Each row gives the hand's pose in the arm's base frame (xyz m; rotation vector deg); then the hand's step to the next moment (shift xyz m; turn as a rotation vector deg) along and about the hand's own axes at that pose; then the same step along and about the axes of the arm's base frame.
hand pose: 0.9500 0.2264 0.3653 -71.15 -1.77 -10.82
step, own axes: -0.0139 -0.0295 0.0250 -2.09 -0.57 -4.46
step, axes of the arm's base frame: -0.0164 0.0162 0.0340 -2.50 -4.12 -1.18
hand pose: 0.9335 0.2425 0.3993 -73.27 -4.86 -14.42
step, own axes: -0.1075 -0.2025 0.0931 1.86 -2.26 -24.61
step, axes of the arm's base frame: -0.1443 0.0502 0.1947 -0.61 -24.34 -4.62
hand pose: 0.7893 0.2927 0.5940 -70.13 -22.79 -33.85
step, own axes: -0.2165 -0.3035 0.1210 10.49 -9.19 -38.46
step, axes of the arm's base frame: -0.3543 0.0931 0.1394 1.51 -40.86 1.46
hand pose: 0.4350 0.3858 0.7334 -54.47 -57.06 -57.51
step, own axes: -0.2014 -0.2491 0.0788 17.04 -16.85 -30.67
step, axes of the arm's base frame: -0.2981 0.0542 -0.1305 -5.97 -36.86 10.98
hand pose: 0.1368 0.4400 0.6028 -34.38 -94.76 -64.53
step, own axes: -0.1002 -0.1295 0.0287 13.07 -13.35 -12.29
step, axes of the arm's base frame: -0.0805 -0.0189 -0.1442 -10.05 -18.49 7.57
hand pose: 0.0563 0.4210 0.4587 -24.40 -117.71 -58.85
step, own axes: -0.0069 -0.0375 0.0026 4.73 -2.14 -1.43
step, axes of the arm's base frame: -0.0190 -0.0208 -0.0259 -3.56 -2.66 3.05
